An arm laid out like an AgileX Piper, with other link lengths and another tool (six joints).
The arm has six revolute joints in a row. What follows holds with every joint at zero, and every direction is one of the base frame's. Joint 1 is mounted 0.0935 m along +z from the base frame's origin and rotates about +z. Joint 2 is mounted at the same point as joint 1 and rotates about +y. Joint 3 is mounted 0.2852 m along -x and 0.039 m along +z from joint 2 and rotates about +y. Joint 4 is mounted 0.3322 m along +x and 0.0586 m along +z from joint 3 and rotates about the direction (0.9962, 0, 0.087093). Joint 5 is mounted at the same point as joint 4 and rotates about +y. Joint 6 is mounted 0.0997 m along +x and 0.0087 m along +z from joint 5 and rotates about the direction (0.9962, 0, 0.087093). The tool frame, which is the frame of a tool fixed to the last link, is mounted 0.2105 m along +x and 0.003 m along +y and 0.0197 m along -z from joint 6; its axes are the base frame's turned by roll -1.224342, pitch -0.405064 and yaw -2.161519 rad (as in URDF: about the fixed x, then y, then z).
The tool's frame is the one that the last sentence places.
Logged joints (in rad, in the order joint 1, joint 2, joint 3, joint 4, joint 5, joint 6), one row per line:
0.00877, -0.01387, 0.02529, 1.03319, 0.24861, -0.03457
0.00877, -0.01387, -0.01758, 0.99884, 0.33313, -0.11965
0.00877, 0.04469, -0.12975, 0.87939, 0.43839, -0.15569
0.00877, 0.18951, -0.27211, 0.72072, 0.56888, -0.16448
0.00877, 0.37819, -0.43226, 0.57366, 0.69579, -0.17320
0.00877, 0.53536, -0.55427, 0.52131, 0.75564, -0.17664
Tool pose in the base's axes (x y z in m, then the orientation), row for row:
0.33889, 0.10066, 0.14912, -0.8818, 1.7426, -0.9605
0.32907, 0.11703, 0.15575, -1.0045, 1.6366, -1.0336
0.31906, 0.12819, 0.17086, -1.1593, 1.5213, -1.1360
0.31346, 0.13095, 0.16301, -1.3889, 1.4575, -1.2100
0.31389, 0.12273, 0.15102, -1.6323, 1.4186, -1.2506
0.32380, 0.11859, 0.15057, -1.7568, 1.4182, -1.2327
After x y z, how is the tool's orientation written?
As a rotation vector, in radians.
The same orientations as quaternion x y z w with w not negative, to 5 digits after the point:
-0.35889, 0.70923, -0.39092, 0.46407
-0.40848, 0.66552, -0.42031, 0.46214
-0.46731, 0.61322, -0.45791, 0.44260
-0.54546, 0.57240, -0.47520, 0.38604
-0.61988, 0.53872, -0.47492, 0.31619
-0.65547, 0.52914, -0.45993, 0.28078

